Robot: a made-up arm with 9 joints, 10 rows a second.
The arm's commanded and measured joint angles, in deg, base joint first. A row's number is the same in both.
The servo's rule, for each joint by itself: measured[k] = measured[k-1] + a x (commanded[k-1-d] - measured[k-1]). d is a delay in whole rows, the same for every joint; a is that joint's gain. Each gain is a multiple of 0.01, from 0.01 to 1. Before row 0 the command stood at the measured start. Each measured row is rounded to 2 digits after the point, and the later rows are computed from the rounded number. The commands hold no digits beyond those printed.
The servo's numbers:
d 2
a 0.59 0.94 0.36 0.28 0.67 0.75 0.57 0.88 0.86
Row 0, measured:
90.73 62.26 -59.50 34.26 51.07 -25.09 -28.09 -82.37 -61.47
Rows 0 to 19, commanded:
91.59 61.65 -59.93 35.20 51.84 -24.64 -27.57 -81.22 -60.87
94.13 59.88 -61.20 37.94 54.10 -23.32 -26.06 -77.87 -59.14
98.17 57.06 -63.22 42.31 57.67 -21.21 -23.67 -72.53 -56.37
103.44 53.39 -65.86 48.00 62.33 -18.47 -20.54 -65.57 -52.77
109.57 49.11 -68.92 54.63 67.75 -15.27 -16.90 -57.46 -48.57
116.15 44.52 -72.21 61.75 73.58 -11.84 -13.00 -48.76 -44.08
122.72 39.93 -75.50 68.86 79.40 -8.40 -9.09 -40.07 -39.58
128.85 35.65 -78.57 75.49 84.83 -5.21 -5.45 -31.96 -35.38
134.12 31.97 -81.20 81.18 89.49 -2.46 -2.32 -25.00 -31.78
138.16 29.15 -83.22 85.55 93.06 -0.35 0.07 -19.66 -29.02
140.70 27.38 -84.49 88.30 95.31 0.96 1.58 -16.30 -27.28
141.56 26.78 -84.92 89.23 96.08 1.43 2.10 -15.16 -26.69
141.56 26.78 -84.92 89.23 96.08 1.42 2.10 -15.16 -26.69
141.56 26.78 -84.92 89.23 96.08 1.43 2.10 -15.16 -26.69
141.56 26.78 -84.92 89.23 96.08 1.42 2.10 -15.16 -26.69
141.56 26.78 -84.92 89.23 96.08 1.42 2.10 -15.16 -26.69
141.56 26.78 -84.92 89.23 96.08 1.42 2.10 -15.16 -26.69
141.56 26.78 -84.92 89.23 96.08 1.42 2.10 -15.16 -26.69
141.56 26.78 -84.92 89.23 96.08 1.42 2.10 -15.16 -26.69
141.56 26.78 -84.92 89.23 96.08 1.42 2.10 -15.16 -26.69
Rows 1 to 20, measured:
90.73 62.26 -59.50 34.26 51.07 -25.09 -28.09 -82.37 -61.47
90.73 62.26 -59.50 34.26 51.07 -25.09 -28.09 -82.37 -61.47
91.24 61.69 -59.65 34.52 51.59 -24.75 -27.79 -81.36 -60.95
92.95 59.99 -60.21 35.48 53.27 -23.68 -26.80 -78.29 -59.39
96.03 57.24 -61.29 37.39 56.22 -21.83 -25.02 -73.22 -56.79
100.40 53.62 -62.94 40.36 60.31 -19.31 -22.47 -66.49 -53.33
105.81 49.38 -65.09 44.36 65.29 -16.28 -19.30 -58.54 -49.24
111.91 44.81 -67.65 49.23 70.84 -12.95 -15.71 -49.93 -44.80
118.29 40.22 -70.48 54.73 76.58 -9.54 -11.94 -41.25 -40.31
124.52 35.92 -73.39 60.54 82.11 -6.29 -8.24 -33.07 -36.07
130.18 32.21 -76.20 66.32 87.05 -3.42 -4.87 -25.97 -32.38
134.89 29.33 -78.73 71.70 91.08 -1.12 -2.05 -20.42 -29.49
138.32 27.50 -80.80 76.35 93.91 0.44 0.02 -16.79 -27.59
140.23 26.82 -82.28 79.96 95.36 1.18 1.21 -15.36 -26.82
141.01 26.78 -83.23 82.56 95.84 1.36 1.72 -15.18 -26.71
141.33 26.78 -83.84 84.43 96.00 1.41 1.94 -15.16 -26.69
141.47 26.78 -84.23 85.77 96.05 1.42 2.03 -15.16 -26.69
141.52 26.78 -84.48 86.74 96.07 1.42 2.07 -15.16 -26.69
141.54 26.78 -84.64 87.44 96.08 1.42 2.09 -15.16 -26.69
141.55 26.78 -84.74 87.94 96.08 1.42 2.10 -15.16 -26.69

